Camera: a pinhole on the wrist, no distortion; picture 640 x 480 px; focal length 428.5 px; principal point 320.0 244.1 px. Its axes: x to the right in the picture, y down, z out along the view. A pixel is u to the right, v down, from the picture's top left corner.
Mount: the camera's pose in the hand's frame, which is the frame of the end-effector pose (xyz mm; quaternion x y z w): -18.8 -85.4 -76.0 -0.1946 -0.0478 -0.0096 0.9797
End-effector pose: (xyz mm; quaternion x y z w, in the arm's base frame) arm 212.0 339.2 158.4 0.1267 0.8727 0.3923 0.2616
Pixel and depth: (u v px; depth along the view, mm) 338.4 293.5 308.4
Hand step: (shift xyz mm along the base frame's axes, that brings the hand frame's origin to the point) 136.3 150.3 -48.0
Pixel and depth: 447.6 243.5 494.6
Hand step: 151.2 346.8 -170.9
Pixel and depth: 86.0 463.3 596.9
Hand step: 507.8 317.2 276.3
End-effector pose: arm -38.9 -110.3 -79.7 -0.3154 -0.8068 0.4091 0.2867
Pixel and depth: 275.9 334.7 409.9
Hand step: -88.6 -126.1 -278.8
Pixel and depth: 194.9 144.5 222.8
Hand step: -48.6 -169.1 -52.4
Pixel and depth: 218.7 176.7 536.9
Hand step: -178.7 -336.4 -294.5
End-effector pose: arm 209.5 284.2 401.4 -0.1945 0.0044 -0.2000 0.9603
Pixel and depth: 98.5 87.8 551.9
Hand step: -312.8 266.4 441.7
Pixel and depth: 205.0 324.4 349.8
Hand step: -70.0 225.1 145.0
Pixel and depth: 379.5 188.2 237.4
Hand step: -3.2 42.1 153.6
